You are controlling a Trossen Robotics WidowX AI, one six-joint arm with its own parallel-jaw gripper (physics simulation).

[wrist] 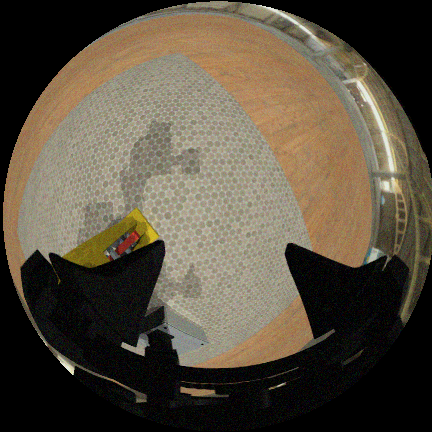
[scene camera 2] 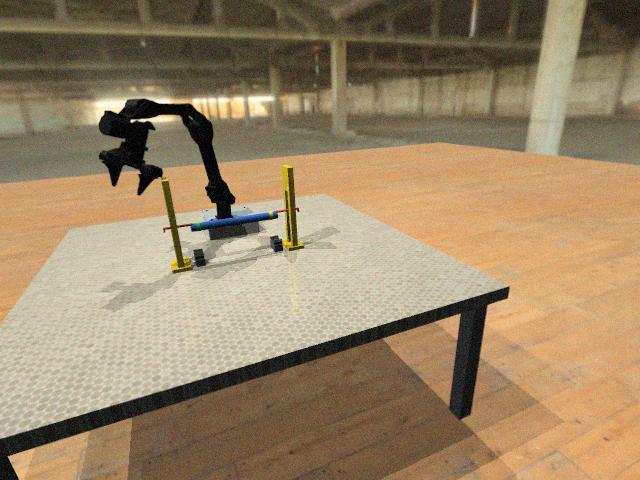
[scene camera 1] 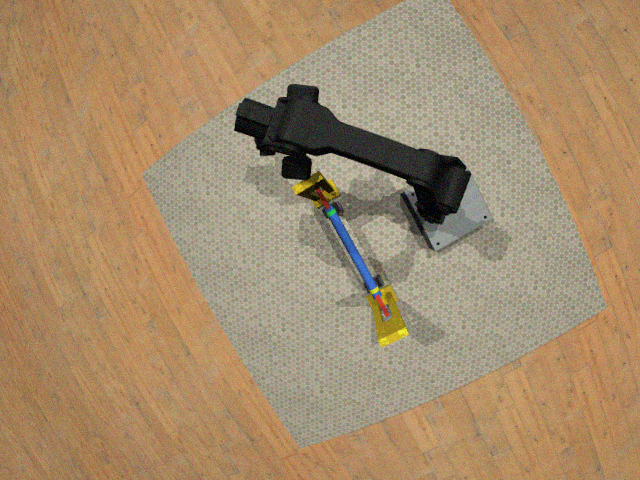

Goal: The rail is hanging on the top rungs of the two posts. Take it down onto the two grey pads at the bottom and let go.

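Pixels of known places: gripper, between the fingertips: (wrist: 227,249) (scene camera 2: 126,190); arm's base, origin of its link: (wrist: 159,335) (scene camera 2: 224,217).
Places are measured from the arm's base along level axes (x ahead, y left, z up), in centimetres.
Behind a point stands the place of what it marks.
The blue rail (scene camera 1: 352,251) @(y -2.1, x 25.9, z 6.9 cm) (scene camera 2: 235,221) @(y -2.2, x 27.2, z 5.9 cm) hangs level between two yellow posts. Its thin red ends reach through the post with the green band beside it (scene camera 2: 173,227) @(y -22.1, x 27.8, z 7.7 cm) (scene camera 1: 305,187) @(y -21.1, x 25.3, z 22.6 cm) and the post with the yellow band beside it (scene camera 2: 290,227) @(y 16.8, x 30.2, z 0.9 cm) (scene camera 1: 391,330) @(y 17.2, x 27.3, z 20.8 cm). One red rail end (wrist: 128,241) @(y -23.3, x 24.2, z 7.0 cm) shows in the wrist view, inside a yellow post (wrist: 146,222) @(y -24.5, x 24.1, z -6.3 cm) beside the left finger. Two dark grey pads (scene camera 2: 199,257) @(y -15.8, x 27.3, z -4.3 cm) (scene camera 2: 276,243) @(y 11.1, x 29.7, z -4.3 cm) stand on the table below the rail, near the post feet. My gripper (scene camera 2: 126,189) @(y -33.1, x 19.3, z 19.5 cm) (wrist: 227,249) @(y -33.1, x 19.3, z 19.5 cm) is open and empty, higher than the rail and beyond the green-band post.
The robot's grey base plate (scene camera 1: 467,219) @(y 9.9, x -8.0, z -0.8 cm) (wrist: 187,340) @(y -3.6, x -8.5, z 0.1 cm) stands on the tiled table (scene camera 1: 248,330) @(y 3.4, x 75.8, z -7.5 cm) (scene camera 2: 232,330) @(y -16.4, x 70.1, z -7.5 cm), behind the rail in scene camera 2. The arm (scene camera 1: 377,147) @(y -15.7, x 12.1, z 44.5 cm) (scene camera 2: 206,155) @(y -4.5, x 5.0, z 26.2 cm) reaches over toward the green-band post, whose top is close to one finger in that view.
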